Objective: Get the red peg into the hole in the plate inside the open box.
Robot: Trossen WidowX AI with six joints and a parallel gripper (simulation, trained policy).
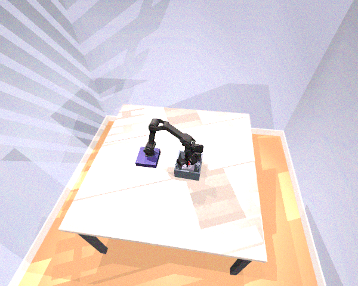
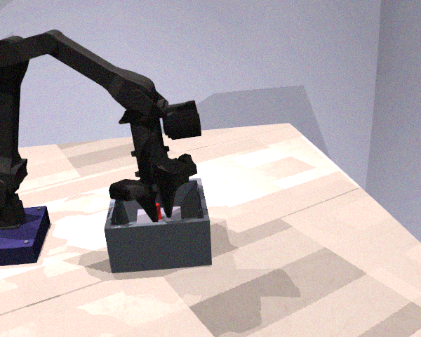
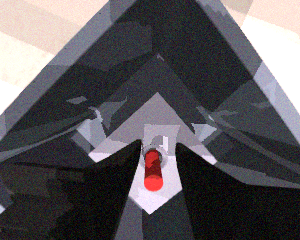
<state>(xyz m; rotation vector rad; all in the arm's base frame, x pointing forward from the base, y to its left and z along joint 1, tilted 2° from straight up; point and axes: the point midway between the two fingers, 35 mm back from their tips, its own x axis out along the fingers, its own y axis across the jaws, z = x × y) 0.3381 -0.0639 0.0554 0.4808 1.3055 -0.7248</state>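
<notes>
The red peg lies 1 cm behind my gripper tip and 1 cm to the left of it. The rest, counted from my gripper tip: dark grey box (1 cm behind, 1 cm to the left, 3 cm below); pale plate (1 cm behind, 1 cm to the left, 1 cm below).
</notes>
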